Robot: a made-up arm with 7 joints. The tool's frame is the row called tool. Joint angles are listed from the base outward. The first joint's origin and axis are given. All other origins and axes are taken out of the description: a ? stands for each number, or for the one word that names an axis. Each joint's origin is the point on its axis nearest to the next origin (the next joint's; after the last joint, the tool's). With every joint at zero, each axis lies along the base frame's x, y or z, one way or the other. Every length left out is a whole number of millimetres.
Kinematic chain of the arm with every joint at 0, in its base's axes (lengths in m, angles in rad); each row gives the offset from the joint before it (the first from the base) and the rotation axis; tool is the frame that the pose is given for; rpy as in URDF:
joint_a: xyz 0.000 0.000 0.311 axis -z
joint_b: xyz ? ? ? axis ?
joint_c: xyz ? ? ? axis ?
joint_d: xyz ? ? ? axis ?
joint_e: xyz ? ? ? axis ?
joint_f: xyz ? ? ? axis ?
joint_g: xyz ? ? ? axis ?
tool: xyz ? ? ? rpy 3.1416 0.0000 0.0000
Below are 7 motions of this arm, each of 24 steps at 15 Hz.
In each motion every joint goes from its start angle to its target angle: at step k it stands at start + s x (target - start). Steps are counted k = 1, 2, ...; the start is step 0. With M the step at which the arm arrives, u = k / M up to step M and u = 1 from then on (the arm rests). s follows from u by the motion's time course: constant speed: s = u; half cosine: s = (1 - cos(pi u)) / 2; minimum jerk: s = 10 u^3 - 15 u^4 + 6 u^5.
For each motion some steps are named. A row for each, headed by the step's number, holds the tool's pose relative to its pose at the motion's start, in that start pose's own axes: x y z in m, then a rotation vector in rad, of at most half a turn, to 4 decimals.
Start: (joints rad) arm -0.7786 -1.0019 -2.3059 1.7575 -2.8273 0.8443 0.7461
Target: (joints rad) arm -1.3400 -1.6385 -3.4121 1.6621 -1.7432 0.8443 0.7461
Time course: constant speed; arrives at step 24
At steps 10, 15, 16, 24:
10: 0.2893 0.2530 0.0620 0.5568 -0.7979 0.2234
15: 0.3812 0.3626 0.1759 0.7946 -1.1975 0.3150
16: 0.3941 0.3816 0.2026 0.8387 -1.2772 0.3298
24: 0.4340 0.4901 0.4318 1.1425 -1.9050 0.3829

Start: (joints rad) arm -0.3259 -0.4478 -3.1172 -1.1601 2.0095 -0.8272 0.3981
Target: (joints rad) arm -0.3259 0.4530 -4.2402 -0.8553 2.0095 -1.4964 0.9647
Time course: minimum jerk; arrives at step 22
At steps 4, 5, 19, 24:
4: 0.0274 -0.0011 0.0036 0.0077 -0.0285 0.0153
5: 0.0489 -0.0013 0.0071 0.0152 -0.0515 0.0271
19: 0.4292 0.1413 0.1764 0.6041 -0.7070 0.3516
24: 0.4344 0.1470 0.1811 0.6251 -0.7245 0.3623

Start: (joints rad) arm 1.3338 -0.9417 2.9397 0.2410 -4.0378 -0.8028 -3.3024
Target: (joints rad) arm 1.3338 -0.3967 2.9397 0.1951 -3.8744 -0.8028 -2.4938
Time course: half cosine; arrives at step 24
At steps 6, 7, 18, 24:
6: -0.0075 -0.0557 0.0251 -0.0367 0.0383 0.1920
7: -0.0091 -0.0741 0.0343 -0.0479 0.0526 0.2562
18: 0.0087 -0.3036 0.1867 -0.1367 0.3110 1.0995
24: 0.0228 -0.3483 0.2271 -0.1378 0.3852 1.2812

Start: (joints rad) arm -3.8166 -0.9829 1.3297 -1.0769 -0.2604 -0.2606 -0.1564
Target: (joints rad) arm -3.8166 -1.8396 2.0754 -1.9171 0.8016 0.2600 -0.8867
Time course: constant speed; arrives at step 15
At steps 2, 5, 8, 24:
2: -0.0524 -0.0090 -0.0178 -0.1373 0.0271 0.1656
5: -0.1165 -0.0295 -0.0259 -0.3033 0.0540 0.4221
8: -0.1647 -0.0519 -0.0159 -0.4285 0.0818 0.6736
24: -0.2370 -0.0915 0.0593 -0.6435 0.2095 1.1480

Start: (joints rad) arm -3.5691 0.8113 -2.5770 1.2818 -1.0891 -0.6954 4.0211
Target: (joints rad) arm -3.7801 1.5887 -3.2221 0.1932 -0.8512 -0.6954 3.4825
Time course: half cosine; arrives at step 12
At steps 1, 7, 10, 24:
1: 0.0120 0.0008 -0.0002 0.0079 -0.0160 -0.0350
7: 0.4160 -0.2470 0.0831 0.1612 -0.6687 -1.2866
10: 0.4733 -0.5185 0.1837 0.1518 -1.0745 -1.8640
24: 0.4656 -0.5811 0.2095 0.1421 -1.1741 -1.9834

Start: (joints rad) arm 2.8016 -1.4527 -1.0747 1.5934 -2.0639 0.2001 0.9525
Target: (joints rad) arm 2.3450 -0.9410 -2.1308 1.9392 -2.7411 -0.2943 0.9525
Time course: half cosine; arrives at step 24
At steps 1, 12, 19, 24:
1: 0.0006 0.0001 0.0002 -0.0004 -0.0025 -0.0061
12: 0.0889 -0.0278 0.0746 -0.0026 -0.4150 -0.5893
19: 0.1410 -0.0665 0.2183 0.0202 -0.8864 -0.7895
24: 0.1477 -0.0694 0.2660 0.0242 -1.0169 -0.7911

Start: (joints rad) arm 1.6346 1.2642 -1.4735 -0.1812 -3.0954 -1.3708 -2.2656
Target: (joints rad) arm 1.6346 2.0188 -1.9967 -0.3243 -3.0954 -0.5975 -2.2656
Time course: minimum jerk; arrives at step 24
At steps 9, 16, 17, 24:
9: 0.1060 0.1033 -0.0002 0.1649 0.1689 -0.2532
16: 0.3845 0.2382 0.0541 0.6309 0.3764 -0.7342
17: 0.4210 0.2456 0.0647 0.6948 0.3892 -0.7861
24: 0.5205 0.2551 0.0967 0.8738 0.4116 -0.9188

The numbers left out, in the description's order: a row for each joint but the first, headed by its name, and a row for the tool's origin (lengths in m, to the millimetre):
joint_b: xyz 0.000 -0.015 0.000, axis +y
joint_c: xyz 0.000 0.000 0.408, axis -z
joint_d: xyz 0.000 -0.011 0.000, axis +y
joint_e: xyz 0.000 0.000 0.275, axis -z
joint_f: xyz 0.000 0.000 0.000, axis +y
joint_g: xyz 0.000 0.000 0.141, axis -z
tool: xyz 0.000 0.000 0.000

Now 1 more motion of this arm.
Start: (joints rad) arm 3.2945 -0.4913 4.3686 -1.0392 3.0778 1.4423 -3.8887
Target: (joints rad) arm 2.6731 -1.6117 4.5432 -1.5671 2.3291 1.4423 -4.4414
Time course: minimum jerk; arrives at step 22
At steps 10, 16, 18, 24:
10: 0.0396 -0.1033 -0.0584 0.3490 0.7431 -0.4603
16: 0.0461 -0.1936 -0.1847 0.4445 1.7179 -0.9590
18: 0.0412 -0.2079 -0.2124 0.4248 1.9103 -1.0457
24: 0.0377 -0.2153 -0.2276 0.4091 2.0144 -1.0908

